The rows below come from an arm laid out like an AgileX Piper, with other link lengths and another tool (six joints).
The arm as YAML. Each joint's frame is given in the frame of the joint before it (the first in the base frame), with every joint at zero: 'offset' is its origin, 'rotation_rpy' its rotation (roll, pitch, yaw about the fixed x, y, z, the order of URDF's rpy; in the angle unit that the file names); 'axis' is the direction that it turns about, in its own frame. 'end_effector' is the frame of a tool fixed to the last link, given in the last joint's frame.
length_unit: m
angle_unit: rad
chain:
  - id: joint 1
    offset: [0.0, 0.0, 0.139]
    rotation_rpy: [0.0, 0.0, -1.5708]
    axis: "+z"
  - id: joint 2
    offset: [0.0, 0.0, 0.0]
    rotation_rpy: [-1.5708, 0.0, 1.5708]
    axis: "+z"
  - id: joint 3
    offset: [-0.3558, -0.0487, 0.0]
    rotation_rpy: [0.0, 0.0, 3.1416]
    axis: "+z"
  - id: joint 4
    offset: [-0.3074, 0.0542, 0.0]
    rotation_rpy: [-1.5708, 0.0, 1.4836]
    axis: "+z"
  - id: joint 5
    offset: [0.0, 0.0, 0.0]
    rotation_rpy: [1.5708, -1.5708, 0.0]
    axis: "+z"
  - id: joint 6
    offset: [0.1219, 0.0, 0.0]
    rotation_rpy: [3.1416, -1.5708, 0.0]
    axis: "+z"
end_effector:
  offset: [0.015, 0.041, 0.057]
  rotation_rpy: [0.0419, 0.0, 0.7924]
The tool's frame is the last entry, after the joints.
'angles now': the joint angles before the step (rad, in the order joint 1, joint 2, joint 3, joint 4, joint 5, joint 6). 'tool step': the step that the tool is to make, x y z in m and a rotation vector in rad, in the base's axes. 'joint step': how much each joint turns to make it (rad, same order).
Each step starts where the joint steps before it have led.
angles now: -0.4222, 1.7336, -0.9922, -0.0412, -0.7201, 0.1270
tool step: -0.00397, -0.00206, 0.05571, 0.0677, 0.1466, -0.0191
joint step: -0.0001, -0.1258, -0.1366, 0.0132, 0.4242, -0.0022
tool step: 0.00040, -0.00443, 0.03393, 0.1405, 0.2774, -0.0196
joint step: -0.0009, -0.0318, -0.2576, 0.0069, 0.6001, 0.0117
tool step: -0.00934, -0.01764, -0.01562, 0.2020, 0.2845, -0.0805
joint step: -0.0267, 0.0638, -0.2152, -0.0029, 0.4958, 0.0784
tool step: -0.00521, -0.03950, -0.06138, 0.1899, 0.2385, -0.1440
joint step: -0.0574, 0.1350, -0.1184, -0.0045, 0.2849, 0.1009
